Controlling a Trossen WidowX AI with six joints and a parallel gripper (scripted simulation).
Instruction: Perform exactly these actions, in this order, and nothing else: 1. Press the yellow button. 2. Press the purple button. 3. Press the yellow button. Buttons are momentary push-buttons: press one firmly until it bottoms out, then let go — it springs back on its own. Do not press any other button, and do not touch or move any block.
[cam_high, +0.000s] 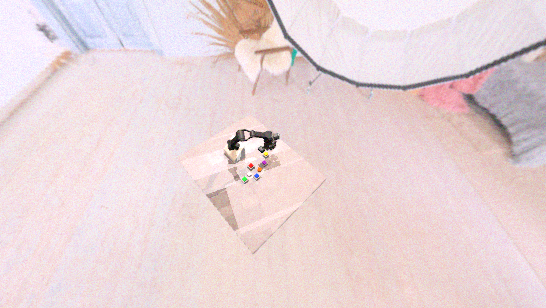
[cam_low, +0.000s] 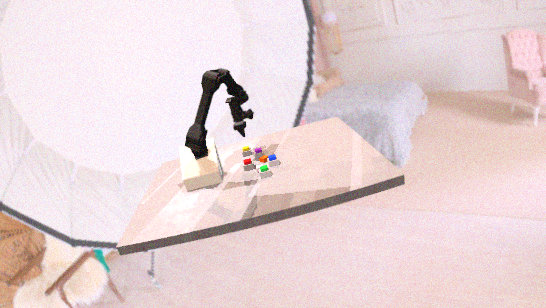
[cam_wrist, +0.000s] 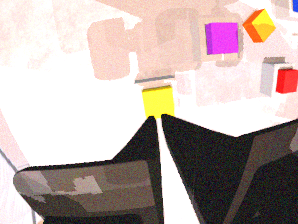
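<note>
Right now my gripper tip is 10 mm past the yellow button, 10 mm to the left of it and 60 mm above it. The rest, counted from my gripper tip: orange block 60 mm ahead, 160 mm to the right, 80 mm below; then red button 10 mm behind, 200 mm to the right, 60 mm below; then purple button 50 mm ahead, 90 mm to the right, 60 mm below.
</note>
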